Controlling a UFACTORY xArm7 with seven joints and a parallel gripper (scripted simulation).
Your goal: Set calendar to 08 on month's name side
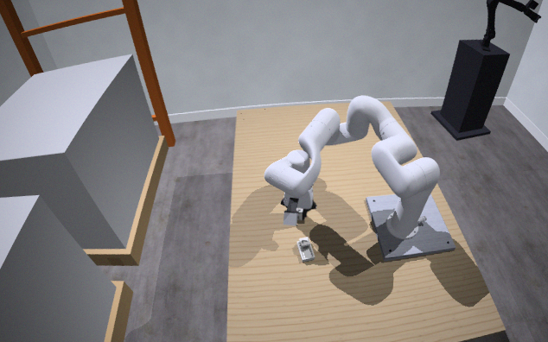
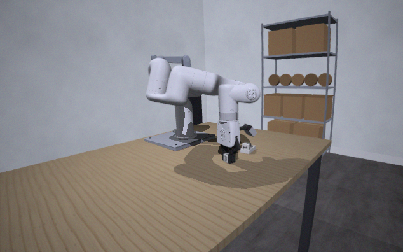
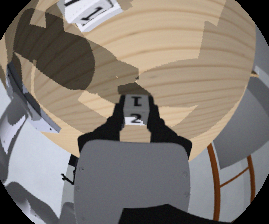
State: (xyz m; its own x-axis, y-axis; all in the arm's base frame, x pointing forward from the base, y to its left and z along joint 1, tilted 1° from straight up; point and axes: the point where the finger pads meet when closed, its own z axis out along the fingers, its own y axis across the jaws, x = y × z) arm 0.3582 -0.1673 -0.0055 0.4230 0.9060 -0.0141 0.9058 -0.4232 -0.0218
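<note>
Now: the white digit cube right at my hand. Round my hand: white tray 16 cm to the left, 2 cm ahead, 1 cm below.
</note>
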